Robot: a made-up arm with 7 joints. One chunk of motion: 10 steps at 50 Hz.
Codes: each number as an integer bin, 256 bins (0 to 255) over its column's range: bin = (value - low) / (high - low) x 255, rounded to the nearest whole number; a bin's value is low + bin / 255 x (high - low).
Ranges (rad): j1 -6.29..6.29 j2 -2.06..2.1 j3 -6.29..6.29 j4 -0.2..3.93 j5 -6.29..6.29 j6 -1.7..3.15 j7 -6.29..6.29
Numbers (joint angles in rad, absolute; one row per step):
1: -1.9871 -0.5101 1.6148 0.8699 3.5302 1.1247 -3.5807
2: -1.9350 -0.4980 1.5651 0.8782 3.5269 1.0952 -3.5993
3: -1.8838 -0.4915 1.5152 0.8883 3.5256 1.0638 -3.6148
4: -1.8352 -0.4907 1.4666 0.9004 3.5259 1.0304 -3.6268
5: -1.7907 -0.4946 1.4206 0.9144 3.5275 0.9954 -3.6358
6: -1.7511 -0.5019 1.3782 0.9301 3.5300 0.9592 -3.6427
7: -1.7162 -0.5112 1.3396 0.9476 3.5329 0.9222 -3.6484
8: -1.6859 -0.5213 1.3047 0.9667 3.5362 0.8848 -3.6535
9: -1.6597 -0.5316 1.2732 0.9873 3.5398 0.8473 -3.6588
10: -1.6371 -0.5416 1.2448 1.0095 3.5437 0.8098 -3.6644
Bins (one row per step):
1: 87 95 160 66 199 149 55
2: 88 96 159 67 199 147 55
3: 89 96 158 67 199 145 54
4: 90 96 157 68 199 144 54
5: 91 96 156 69 199 142 54
6: 92 96 155 70 199 140 54
7: 93 95 155 71 199 138 54
8: 93 94 154 72 199 136 53
9: 94 94 153 73 199 134 53
10: 94 93 153 75 199 132 53

